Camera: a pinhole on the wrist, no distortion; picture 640 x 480 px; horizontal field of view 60.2 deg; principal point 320.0 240.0 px. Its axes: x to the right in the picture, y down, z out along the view. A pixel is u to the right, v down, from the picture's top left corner.
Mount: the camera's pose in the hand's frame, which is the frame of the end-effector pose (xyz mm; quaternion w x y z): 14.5 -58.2 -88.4 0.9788 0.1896 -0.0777 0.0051
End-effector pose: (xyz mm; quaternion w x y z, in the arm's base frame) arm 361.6 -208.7 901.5 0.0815 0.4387 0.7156 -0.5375
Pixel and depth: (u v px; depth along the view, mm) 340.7 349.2 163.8
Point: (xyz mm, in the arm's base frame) 274.5 -277.6 936.3
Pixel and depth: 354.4 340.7 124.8
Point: 287.6 -240.3 943.8
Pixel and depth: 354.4 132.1 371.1
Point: 101.1 -418.8 1001.5
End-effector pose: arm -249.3 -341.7 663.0 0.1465 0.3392 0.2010 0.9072
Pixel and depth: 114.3 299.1 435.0
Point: 131.8 -194.9 672.3
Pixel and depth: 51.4 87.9 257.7
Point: -46.7 -182.5 551.5
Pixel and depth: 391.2 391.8 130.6
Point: -215.3 -260.5 666.9
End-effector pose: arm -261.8 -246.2 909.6 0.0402 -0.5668 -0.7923 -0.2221
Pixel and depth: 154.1 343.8 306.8
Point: -287.1 -307.0 654.9
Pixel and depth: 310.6 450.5 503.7
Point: -212.7 -155.5 467.0
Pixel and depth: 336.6 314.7 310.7
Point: -336.6 -218.0 669.0
